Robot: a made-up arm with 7 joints.
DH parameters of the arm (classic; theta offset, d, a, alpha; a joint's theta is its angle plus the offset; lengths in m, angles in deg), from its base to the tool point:
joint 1: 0 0.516 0 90
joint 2: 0 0.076 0 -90
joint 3: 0 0.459 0.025 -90
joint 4: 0 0.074 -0.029 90
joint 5: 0 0.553 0 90
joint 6: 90 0.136 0.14 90
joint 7: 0 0.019 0 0
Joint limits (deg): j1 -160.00..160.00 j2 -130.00..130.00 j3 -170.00..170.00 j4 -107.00..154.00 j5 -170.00..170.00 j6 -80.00..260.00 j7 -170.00..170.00
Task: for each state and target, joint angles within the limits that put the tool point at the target. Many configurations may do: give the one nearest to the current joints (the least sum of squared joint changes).
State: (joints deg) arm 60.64 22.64 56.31 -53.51 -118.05 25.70 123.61
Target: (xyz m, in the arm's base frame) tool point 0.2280 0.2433 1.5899
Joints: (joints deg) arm 79.76 -34.81 45.53 -23.27 -123.81 33.05 123.61
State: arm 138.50 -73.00 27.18 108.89 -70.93 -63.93 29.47
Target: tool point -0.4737 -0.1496 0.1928
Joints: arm 154.70 -69.39 53.18 123.02 -70.68 -63.05 29.47
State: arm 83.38 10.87 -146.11 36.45 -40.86 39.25 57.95
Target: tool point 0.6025 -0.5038 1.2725
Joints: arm 102.66 15.34 -136.67 65.59 -39.95 38.95 57.95
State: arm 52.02 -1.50 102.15 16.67 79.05 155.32 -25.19
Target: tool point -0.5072 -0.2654 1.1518
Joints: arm 46.44 34.39 111.92 20.90 85.69 153.41 -25.19
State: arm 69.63 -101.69 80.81 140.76 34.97 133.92 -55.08
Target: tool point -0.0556 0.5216 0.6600
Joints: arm 45.01 -85.43 114.66 114.55 22.15 133.04 -55.08
